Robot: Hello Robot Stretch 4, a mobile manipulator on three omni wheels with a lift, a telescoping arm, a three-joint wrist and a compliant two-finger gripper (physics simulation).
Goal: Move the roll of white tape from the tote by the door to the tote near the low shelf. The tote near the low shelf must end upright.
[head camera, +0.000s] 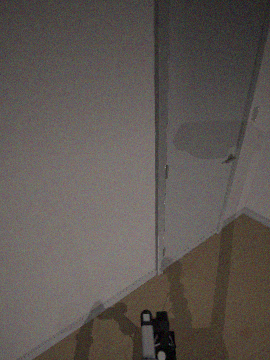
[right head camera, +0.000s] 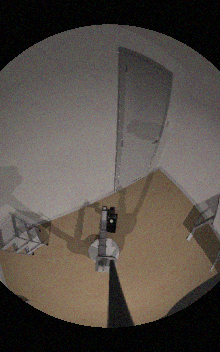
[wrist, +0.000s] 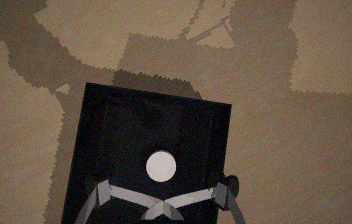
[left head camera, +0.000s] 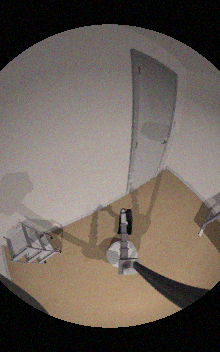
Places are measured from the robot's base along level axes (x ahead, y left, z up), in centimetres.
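Where they show: gripper, fingertip midpoint: [head camera: 162,348] [right head camera: 111,218] [wrist: 163,179] [left head camera: 126,220].
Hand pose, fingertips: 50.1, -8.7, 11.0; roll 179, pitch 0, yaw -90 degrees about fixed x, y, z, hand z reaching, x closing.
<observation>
After its pixels a point has its place, as x, y, z.
A black tote [wrist: 130,127] {55.7, -2.4, -2.5} [right head camera: 111,229] {34.7, -9.6, -2.5} [head camera: 172,350] {52.6, -15.7, -2.4} lies below my gripper on the floor by the door; in the wrist view its near end runs out of the picture. The white roll of tape [wrist: 161,166] {49.5, -8.3, -0.1} [right head camera: 111,221] {47.8, -9.1, -0.5} shows as a round white disc inside it, right of the tote's middle line. My gripper [wrist: 163,179] {50.1, -8.7, 11.0} is partly open, with one finger on each side of the tape in the picture and the tape slightly ahead of the fingertips. Neither finger is seen touching it. Finger height above the tote is hard to tell. The tote near the low shelf does not show.
The grey door [head camera: 200,100] {121.8, -39.1, 137.6} [left head camera: 152,110] {121.2, -38.0, 140.0} [right head camera: 142,105] {122.2, -39.7, 144.1} stands in the wall beyond the arm. A low grey shelf frame [left head camera: 24,235] {-0.6, 107.5, 69.2} [right head camera: 14,226] {-0.8, 106.6, 66.9} stands at the left by the wall. A piece of furniture with light legs [left head camera: 201,232] [right head camera: 190,236] stands at the right wall.
</observation>
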